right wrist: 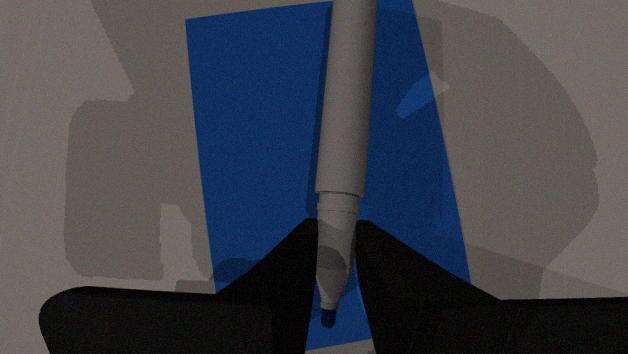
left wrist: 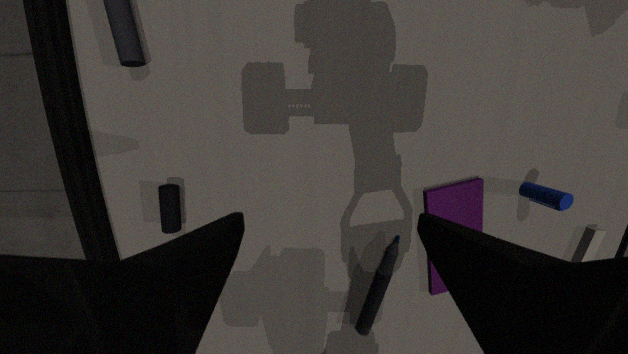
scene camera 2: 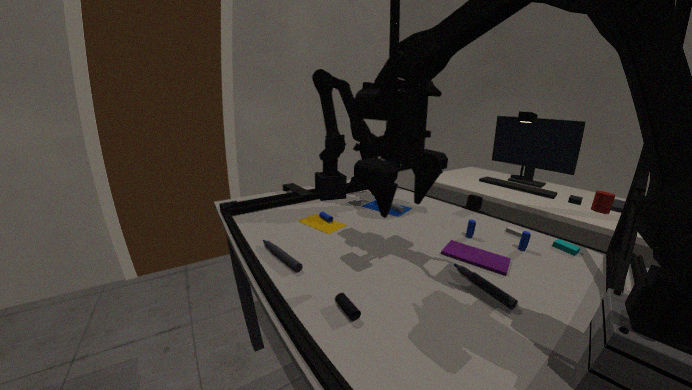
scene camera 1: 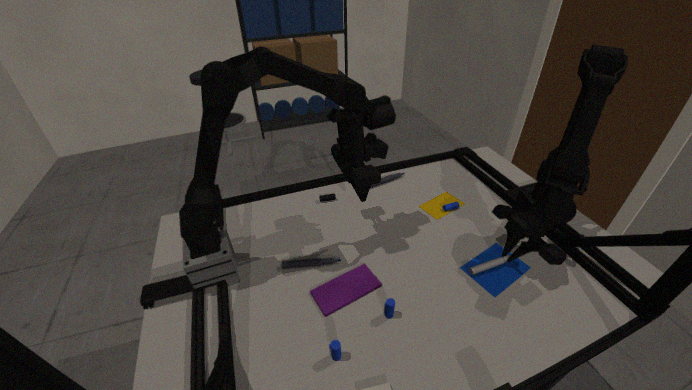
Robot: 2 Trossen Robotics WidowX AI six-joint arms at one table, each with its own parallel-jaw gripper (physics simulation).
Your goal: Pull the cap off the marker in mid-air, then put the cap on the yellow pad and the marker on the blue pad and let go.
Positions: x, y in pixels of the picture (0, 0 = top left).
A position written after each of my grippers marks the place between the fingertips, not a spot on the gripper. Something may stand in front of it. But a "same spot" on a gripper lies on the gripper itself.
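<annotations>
My left gripper: out of frame in the right wrist view. Purple block: out of frame in the right wrist view. My left gripper: shown in scene camera 2 (401, 209), scene camera 1 and the left wrist view. Purple block: shown in scene camera 1 (347, 288), scene camera 2 and the left wrist view. On my left gripper, (left wrist: 170, 291) and (scene camera 1: 350, 166): same spot. On the block, (left wrist: 462, 202) and (scene camera 2: 456, 246): same spot.
</annotations>
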